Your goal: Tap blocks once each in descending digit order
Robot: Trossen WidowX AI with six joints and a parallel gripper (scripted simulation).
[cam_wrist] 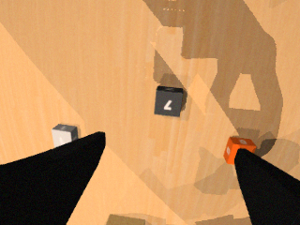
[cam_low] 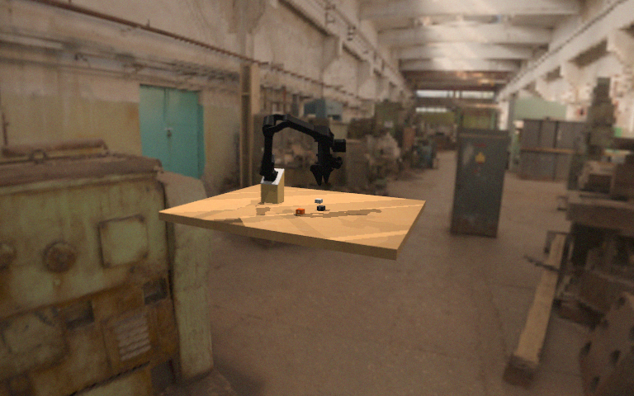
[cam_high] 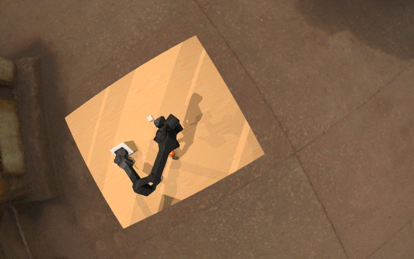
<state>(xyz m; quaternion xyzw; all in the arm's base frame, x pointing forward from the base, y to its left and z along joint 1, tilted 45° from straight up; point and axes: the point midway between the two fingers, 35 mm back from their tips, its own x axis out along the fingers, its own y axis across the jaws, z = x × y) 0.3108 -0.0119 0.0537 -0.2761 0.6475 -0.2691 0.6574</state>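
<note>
Right now my gripper tip is 120 mm above the black block and 10 mm past it. Round my gripper tip: light grey block (150 mm to the left, 120 mm below, 80 mm behind); then orange block (120 mm below, 100 mm to the right, 70 mm behind).
</note>
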